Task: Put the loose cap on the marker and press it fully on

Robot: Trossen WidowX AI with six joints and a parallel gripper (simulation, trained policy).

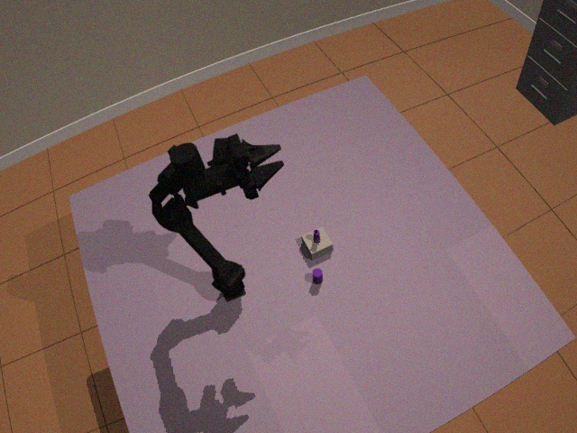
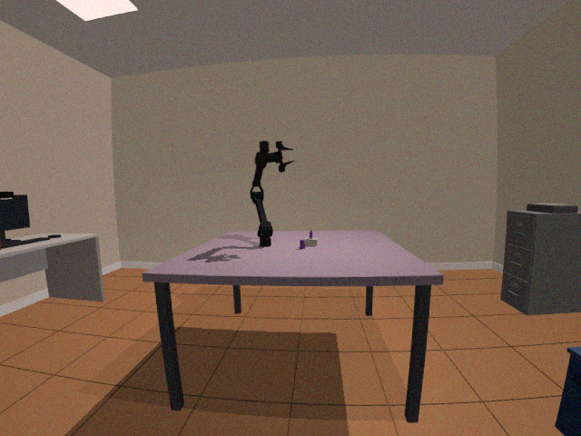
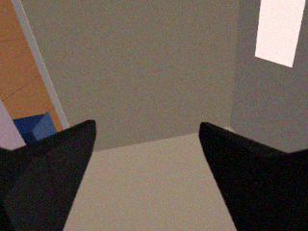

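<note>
Now: gripper tip 40 mm short of the purple cap, 40 mm to the left of it and 540 mm above it. Round my gripper tip: beige holder block (90 mm ahead, 70 mm to the left, 540 mm below); purple marker (90 mm ahead, 70 mm to the left, 490 mm below).
</note>
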